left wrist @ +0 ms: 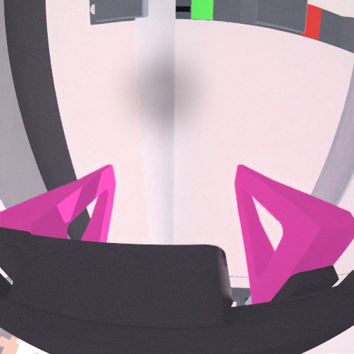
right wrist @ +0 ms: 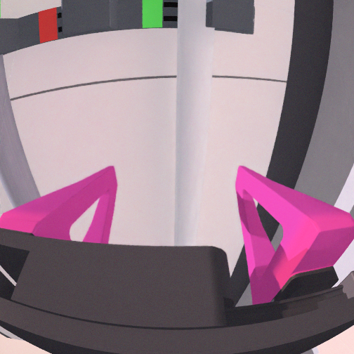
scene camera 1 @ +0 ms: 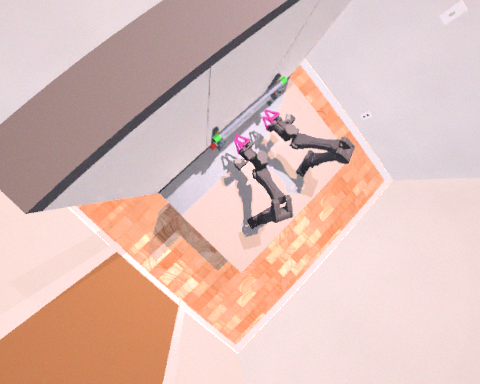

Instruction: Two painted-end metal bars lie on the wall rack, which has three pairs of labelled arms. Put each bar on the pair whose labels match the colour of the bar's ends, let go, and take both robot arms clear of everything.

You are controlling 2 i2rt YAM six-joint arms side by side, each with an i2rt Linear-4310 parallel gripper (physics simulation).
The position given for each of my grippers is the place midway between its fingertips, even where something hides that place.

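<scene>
You'd see my left gripper (left wrist: 174, 173) here, and my right gripper (right wrist: 176, 174) as well, plus there's a pale wall panel (left wrist: 243, 94).
</scene>
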